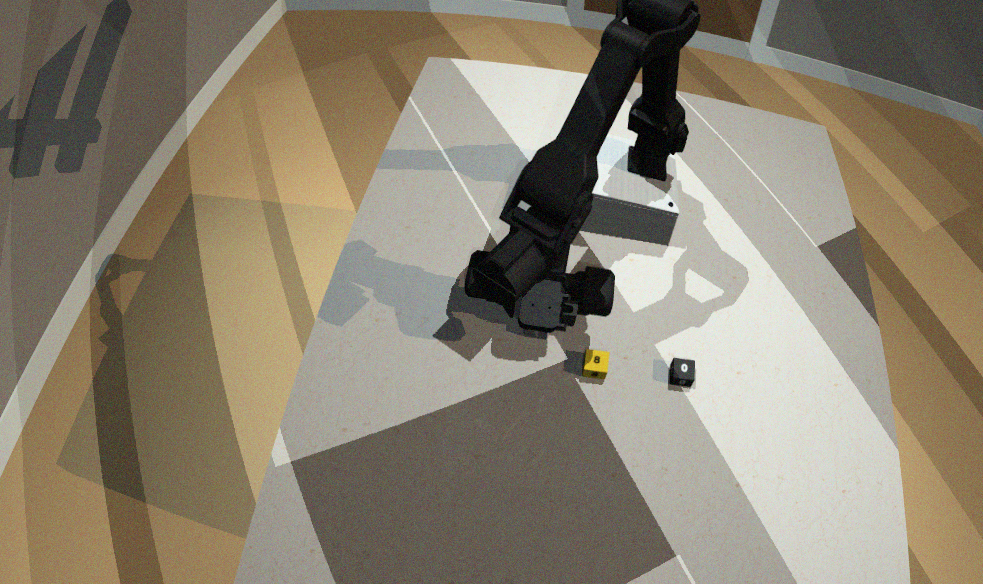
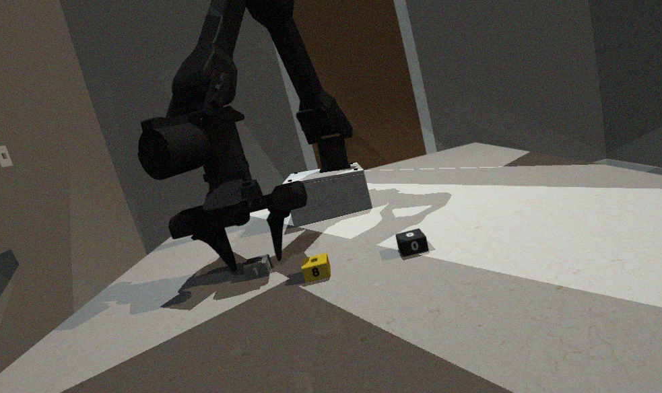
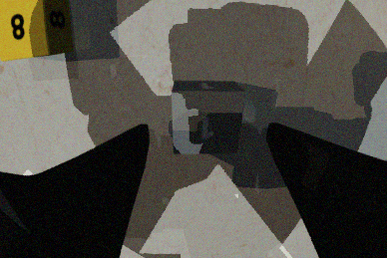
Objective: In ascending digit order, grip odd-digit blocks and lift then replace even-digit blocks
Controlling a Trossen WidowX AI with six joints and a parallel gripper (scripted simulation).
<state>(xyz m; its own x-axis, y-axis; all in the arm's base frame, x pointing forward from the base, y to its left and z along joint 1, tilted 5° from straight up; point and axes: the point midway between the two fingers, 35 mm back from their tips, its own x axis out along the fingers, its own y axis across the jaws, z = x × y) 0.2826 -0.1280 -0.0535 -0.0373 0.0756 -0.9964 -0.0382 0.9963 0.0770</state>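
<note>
The grey block marked 1 lies 1 cm ahead of my gripper tip. The rest, counted from my gripper tip: black block marked 0: 21 cm to the left, 5 cm ahead; then yellow block marked 8: 9 cm to the left, 6 cm ahead.
</note>
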